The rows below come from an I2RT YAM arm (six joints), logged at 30 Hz.
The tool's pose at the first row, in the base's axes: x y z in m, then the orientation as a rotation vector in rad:
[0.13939, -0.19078, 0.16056, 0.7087, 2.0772, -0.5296]
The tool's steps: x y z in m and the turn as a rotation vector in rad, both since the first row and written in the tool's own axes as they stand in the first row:
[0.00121, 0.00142, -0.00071, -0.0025, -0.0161, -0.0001]
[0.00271, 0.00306, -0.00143, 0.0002, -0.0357, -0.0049]
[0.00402, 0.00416, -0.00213, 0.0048, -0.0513, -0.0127]
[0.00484, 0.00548, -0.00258, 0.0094, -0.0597, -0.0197]
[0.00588, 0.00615, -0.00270, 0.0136, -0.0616, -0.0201]
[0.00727, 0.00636, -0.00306, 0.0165, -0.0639, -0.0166]
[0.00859, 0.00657, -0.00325, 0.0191, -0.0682, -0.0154]
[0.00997, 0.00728, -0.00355, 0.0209, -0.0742, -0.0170]
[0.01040, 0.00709, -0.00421, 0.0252, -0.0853, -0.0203]
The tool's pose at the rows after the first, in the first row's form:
[0.13933, -0.18894, 0.15978, 0.7007, 2.0626, -0.5310]
[0.13926, -0.18685, 0.15875, 0.6897, 2.0462, -0.5415]
[0.13895, -0.18523, 0.15792, 0.6783, 2.0345, -0.5545]
[0.13916, -0.18373, 0.15734, 0.6706, 2.0292, -0.5653]
[0.13903, -0.18286, 0.15646, 0.6719, 2.0270, -0.5704]
[0.13830, -0.18208, 0.15548, 0.6761, 2.0229, -0.5721]
[0.13770, -0.18143, 0.15446, 0.6771, 2.0180, -0.5753]
[0.13733, -0.18032, 0.15340, 0.6741, 2.0128, -0.5795]
[0.13661, -0.17994, 0.15342, 0.6688, 2.0033, -0.5884]

